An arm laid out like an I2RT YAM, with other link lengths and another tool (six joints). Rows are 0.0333 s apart.
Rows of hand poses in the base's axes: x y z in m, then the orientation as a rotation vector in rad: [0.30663, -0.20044, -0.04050, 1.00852, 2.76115, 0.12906]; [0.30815, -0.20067, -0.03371, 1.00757, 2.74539, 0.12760]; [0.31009, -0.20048, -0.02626, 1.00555, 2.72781, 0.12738]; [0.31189, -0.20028, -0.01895, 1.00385, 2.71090, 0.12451]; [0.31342, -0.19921, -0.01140, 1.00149, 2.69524, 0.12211]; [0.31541, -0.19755, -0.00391, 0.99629, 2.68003, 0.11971]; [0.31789, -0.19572, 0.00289, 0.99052, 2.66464, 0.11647]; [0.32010, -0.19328, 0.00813, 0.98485, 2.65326, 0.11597]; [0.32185, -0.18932, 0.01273, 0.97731, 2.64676, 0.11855]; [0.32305, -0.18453, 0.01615, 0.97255, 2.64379, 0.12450]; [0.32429, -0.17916, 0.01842, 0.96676, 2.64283, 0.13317]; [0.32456, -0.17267, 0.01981, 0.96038, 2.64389, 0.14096]
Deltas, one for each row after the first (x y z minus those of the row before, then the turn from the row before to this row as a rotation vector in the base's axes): [0.00152, -0.00023, 0.00679, -0.00537, -0.01403, -0.00377]; [0.00194, 0.00019, 0.00745, -0.00525, -0.01624, -0.00353]; [0.00180, 0.00020, 0.00731, -0.00673, -0.01501, -0.00379]; [0.00153, 0.00107, 0.00755, -0.00623, -0.01420, -0.00302]; [0.00199, 0.00166, 0.00749, -0.00668, -0.01472, -0.00113]; [0.00248, 0.00183, 0.00680, -0.00741, -0.01488, -0.00091]; [0.00221, 0.00244, 0.00524, -0.00454, -0.01184, 0.00041]; [0.00175, 0.00396, 0.00460, -0.00163, -0.00872, 0.00328]; [0.00120, 0.00479, 0.00342, 0.00213, -0.00537, 0.00288]; [0.00124, 0.00537, 0.00227, 0.00424, -0.00443, 0.00440]; [0.00027, 0.00649, 0.00139, 0.00405, -0.00261, 0.00524]
